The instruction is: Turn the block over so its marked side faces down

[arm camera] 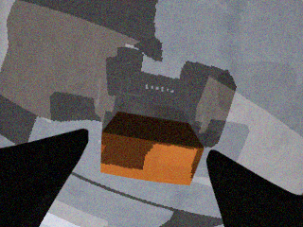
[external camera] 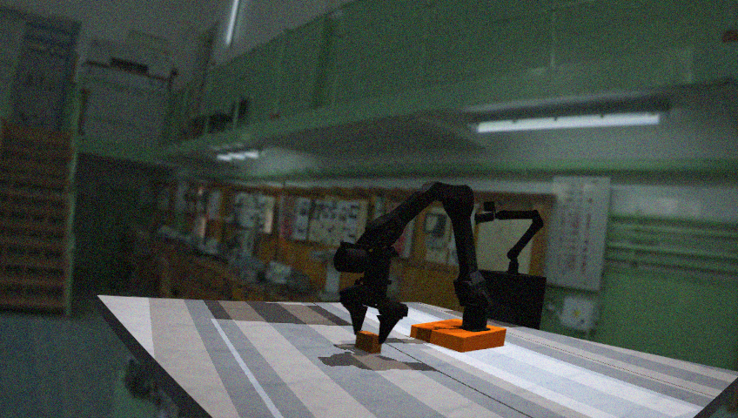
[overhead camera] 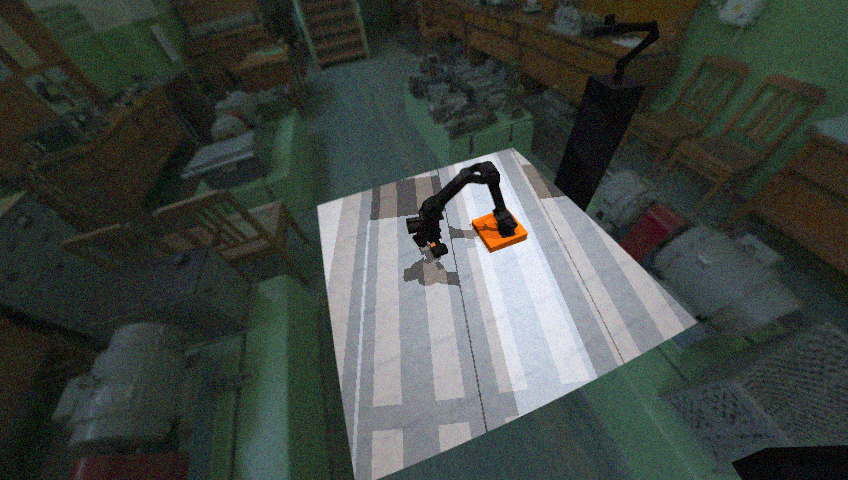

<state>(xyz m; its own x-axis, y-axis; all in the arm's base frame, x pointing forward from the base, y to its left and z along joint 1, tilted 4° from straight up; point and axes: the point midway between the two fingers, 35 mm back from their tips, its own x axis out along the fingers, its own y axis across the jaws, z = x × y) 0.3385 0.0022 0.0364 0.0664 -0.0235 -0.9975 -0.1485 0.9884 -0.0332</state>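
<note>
The orange block lies 1 cm below my gripper tip and 1 cm behind it.
</note>
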